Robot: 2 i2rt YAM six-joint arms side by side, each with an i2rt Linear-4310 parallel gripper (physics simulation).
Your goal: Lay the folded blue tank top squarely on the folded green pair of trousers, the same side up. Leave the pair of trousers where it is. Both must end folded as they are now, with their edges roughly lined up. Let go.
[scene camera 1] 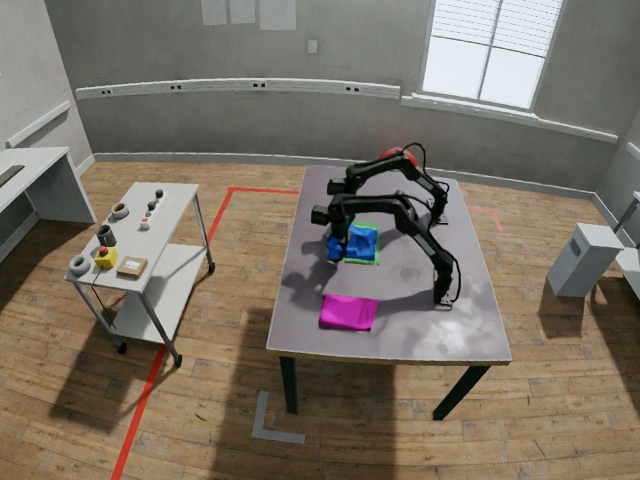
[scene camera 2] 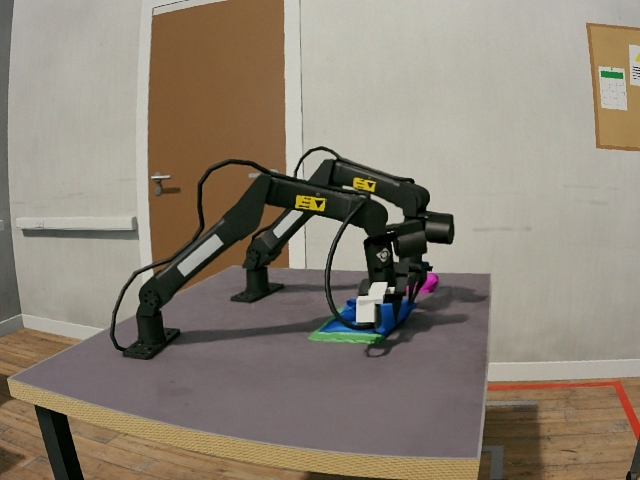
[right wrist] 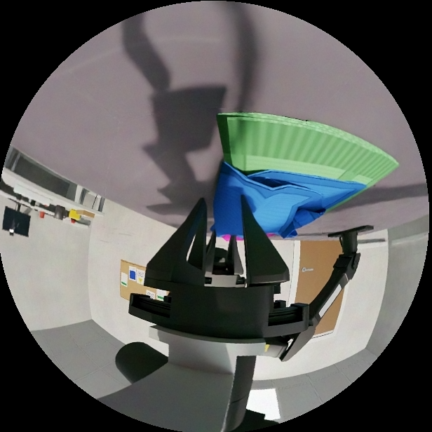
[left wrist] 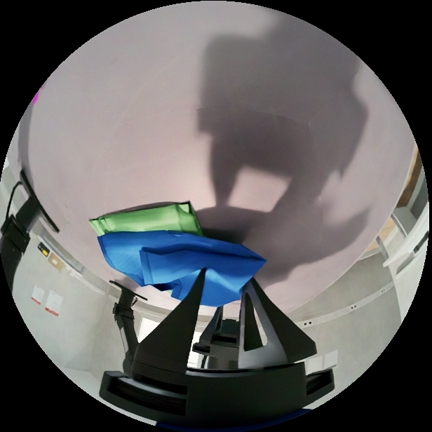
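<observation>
The blue tank top (scene camera 1: 364, 243) (scene camera 2: 342, 320) (left wrist: 175, 265) (right wrist: 270, 202) lies over the green trousers (scene camera 1: 368, 262) (scene camera 2: 347, 338) (left wrist: 155, 221) (right wrist: 305, 147). It is wrinkled, with raised folds, and reaches past the trousers toward the left of scene camera 1. Strips of green show along the trousers' edges. My left gripper (left wrist: 225, 275) is a little open, fingertips apart, close at the tank top's outer corner. My right gripper (right wrist: 222, 199) is a little open at the tank top's other outer corner, with blue cloth showing behind the gap. Their arms hide part of the cloth in the scene views.
A folded magenta cloth (scene camera 1: 348, 312) (scene camera 2: 429, 283) lies on the table (scene camera 1: 403, 346) (scene camera 2: 258, 392), nearer the front in scene camera 1. The two grippers are close together. A white cart (scene camera 1: 170, 206) stands to the left of the table in scene camera 1.
</observation>
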